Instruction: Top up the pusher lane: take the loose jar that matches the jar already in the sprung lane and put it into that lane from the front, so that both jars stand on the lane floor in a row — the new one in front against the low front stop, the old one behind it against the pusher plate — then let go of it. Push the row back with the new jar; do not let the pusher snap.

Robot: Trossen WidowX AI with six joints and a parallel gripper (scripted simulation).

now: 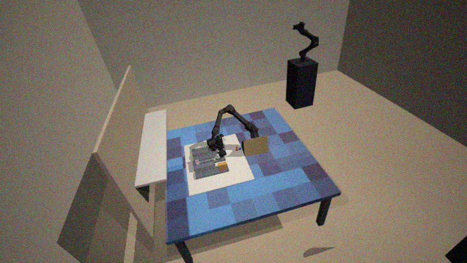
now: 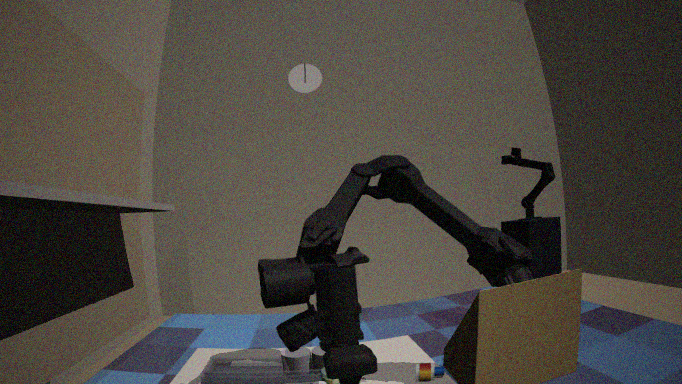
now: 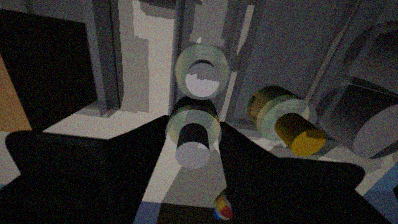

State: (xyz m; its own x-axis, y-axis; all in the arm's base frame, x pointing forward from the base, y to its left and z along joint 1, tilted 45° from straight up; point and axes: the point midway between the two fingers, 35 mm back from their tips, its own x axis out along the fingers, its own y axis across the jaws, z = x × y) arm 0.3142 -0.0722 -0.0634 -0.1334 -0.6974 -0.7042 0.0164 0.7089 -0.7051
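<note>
Now: the grey lane rack 15 cm ahead of my gripper tip, 2 cm to the left of it and 3 cm below it.
</note>
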